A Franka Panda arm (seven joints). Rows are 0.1 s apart.
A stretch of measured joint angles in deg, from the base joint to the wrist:
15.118 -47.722 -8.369 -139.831 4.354 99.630 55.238
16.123 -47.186 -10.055 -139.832 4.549 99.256 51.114
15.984 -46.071 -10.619 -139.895 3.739 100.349 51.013
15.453 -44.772 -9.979 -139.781 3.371 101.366 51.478
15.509 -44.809 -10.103 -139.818 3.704 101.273 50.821
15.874 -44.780 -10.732 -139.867 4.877 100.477 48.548
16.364 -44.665 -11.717 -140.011 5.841 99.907 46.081
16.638 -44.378 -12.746 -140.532 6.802 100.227 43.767
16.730 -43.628 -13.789 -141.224 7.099 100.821 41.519
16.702 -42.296 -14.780 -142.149 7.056 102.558 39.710
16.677 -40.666 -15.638 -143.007 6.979 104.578 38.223
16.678 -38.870 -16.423 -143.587 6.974 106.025 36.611
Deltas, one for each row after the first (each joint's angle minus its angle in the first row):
1.005 0.536 -1.686 -0.001 0.195 -0.374 -4.124
0.866 1.651 -2.250 -0.064 -0.615 0.719 -4.225
0.335 2.950 -1.610 0.050 -0.983 1.736 -3.760
0.391 2.913 -1.734 0.013 -0.650 1.643 -4.417
0.756 2.942 -2.363 -0.036 0.523 0.847 -6.690
1.246 3.057 -3.348 -0.180 1.487 0.277 -9.157
1.520 3.344 -4.377 -0.701 2.448 0.597 -11.471
1.612 4.094 -5.420 -1.393 2.745 1.191 -13.719
1.584 5.426 -6.411 -2.318 2.702 2.928 -15.528
1.559 7.056 -7.269 -3.176 2.625 4.948 -17.015
1.560 8.852 -8.054 -3.756 2.620 6.395 -18.627

